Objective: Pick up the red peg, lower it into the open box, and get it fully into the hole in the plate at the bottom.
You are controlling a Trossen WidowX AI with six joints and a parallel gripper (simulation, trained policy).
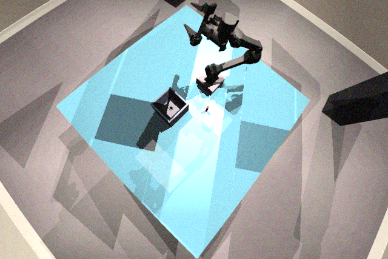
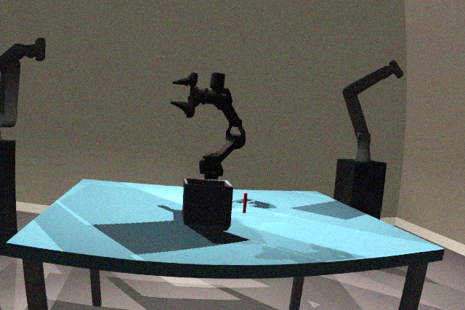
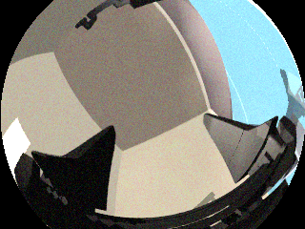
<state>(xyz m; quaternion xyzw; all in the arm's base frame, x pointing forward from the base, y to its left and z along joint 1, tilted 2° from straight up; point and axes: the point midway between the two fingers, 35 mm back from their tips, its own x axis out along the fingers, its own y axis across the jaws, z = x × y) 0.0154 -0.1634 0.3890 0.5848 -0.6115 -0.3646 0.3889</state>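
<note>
Now: the red peg 420 mm below my gripper tip, 300 mm to the left of it and 150 mm ahead of it. From my gripper tip the other things lie so: pale plate (410 mm below, 300 mm ahead, 120 mm to the left).
</note>
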